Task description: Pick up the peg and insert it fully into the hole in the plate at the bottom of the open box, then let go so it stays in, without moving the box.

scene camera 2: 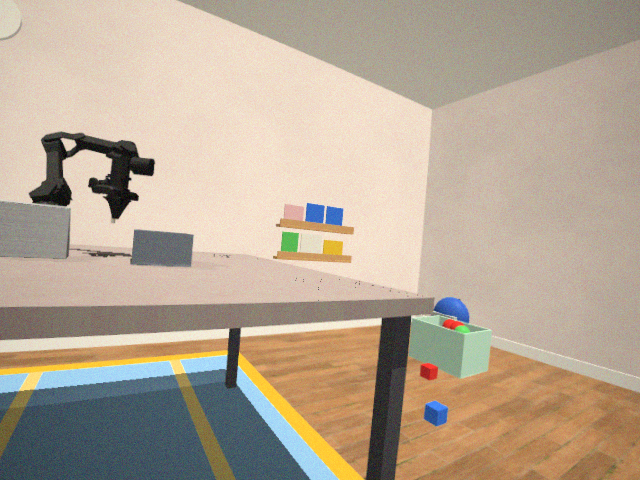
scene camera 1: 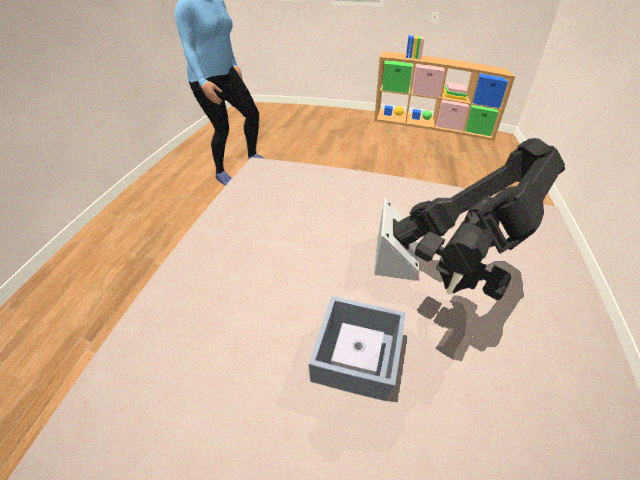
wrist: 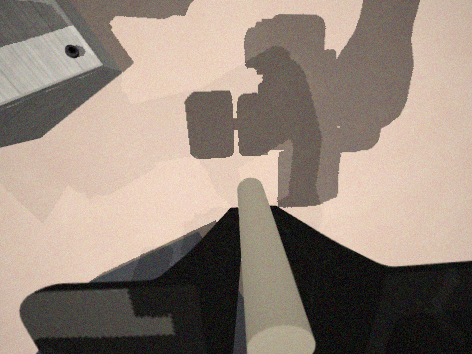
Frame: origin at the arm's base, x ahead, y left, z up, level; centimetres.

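Where they show: gripper, fingertip midpoint: (scene camera 2: 115,219) (scene camera 1: 450,290) (wrist: 253,215); arm's base, link origin: (scene camera 2: 42,221) (scene camera 1: 400,234).
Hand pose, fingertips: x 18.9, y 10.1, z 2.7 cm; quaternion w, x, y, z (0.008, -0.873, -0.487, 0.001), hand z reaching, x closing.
Observation:
Each offset is from my fingertips to the top centre of the thing. "spot": to the spot under its first point.
The pale grey-green peg {dx -0.6, dy +0.3, dz +6.5 cm} (scene camera 1: 454,283) (scene camera 2: 113,221) (wrist: 265,280) is held roughly upright between the black fingers, its lower end above the table. My gripper (scene camera 1: 458,277) (scene camera 2: 115,214) (wrist: 253,215) is shut on the peg, to the right of and behind the box in scene camera 1. The open blue-grey box {dx +11.8, dy -18.1, dz -2.8 cm} (scene camera 1: 348,378) (scene camera 2: 162,248) (wrist: 150,261) stands on the table; part of it shows behind a finger in the wrist view. The white plate {dx +11.8, dy -18.1, dz -6.5 cm} (scene camera 1: 345,355) lies at its bottom, with a round hole {spot: dx +10.9, dy -18.0, dz -8.7 cm} (scene camera 1: 358,346) near the middle. The box wall hides the plate in scene camera 2.
A grey slanted block (scene camera 1: 395,260) (scene camera 2: 33,230) (wrist: 37,70) with dark screw holes stands behind the box, near the arm. A narrow ledge or slot runs beside the plate inside the box. A person (scene camera 1: 209,49) stands beyond the table (scene camera 2: 206,312).

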